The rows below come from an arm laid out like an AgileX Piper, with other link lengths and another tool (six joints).
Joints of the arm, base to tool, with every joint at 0 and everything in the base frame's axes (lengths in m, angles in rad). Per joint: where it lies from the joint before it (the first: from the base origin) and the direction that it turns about. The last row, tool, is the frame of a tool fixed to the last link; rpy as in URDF.
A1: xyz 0 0 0.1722 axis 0 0 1
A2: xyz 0 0 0 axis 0 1 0
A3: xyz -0.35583 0 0.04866 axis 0 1 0
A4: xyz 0.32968 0 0.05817 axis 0.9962 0 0.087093
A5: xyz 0 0 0 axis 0 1 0
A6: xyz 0.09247 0 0.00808 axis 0.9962 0 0.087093
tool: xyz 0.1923 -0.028 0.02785 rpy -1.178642 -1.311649 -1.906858
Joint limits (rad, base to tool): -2.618..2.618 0..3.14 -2.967..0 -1.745..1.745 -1.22..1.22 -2.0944..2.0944
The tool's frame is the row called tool.
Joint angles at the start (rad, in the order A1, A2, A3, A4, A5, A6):
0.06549, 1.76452, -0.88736, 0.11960, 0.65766, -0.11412
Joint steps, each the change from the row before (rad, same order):
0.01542, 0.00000, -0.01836, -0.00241, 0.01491, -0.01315
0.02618, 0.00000, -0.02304, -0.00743, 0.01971, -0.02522
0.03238, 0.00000, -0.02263, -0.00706, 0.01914, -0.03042
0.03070, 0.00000, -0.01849, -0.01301, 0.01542, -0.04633
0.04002, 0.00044, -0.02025, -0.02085, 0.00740, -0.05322
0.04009, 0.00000, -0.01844, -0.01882, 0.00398, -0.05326
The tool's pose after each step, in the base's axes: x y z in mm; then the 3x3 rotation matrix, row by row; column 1 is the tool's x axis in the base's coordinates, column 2 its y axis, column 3 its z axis. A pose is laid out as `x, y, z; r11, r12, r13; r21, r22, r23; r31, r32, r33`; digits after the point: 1 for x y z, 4 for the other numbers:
424.0, 27.7, 16.3; 0.9855, -0.1112, 0.1281; -0.1276, -0.9836, 0.1278; 0.1118, -0.1423, -0.9835
429.7, 39.1, 22.7; 0.9905, -0.0533, 0.1265; -0.0697, -0.9892, 0.1287; 0.1183, -0.1363, -0.9836
434.7, 53.5, 29.1; 0.9921, 0.0156, 0.1241; -0.0007, -0.9915, 0.1302; 0.1251, -0.1293, -0.9837
438.8, 66.5, 34.5; 0.9874, 0.1020, 0.1213; 0.0865, -0.9881, 0.1270; 0.1328, -0.1149, -0.9845
445.0, 83.2, 41.0; 0.9697, 0.2085, 0.1272; 0.1936, -0.9737, 0.1205; 0.1489, -0.0923, -0.9845
450.6, 100.9, 47.5; 0.9407, 0.3109, 0.1358; 0.2965, -0.9479, 0.1161; 0.1648, -0.0690, -0.9839

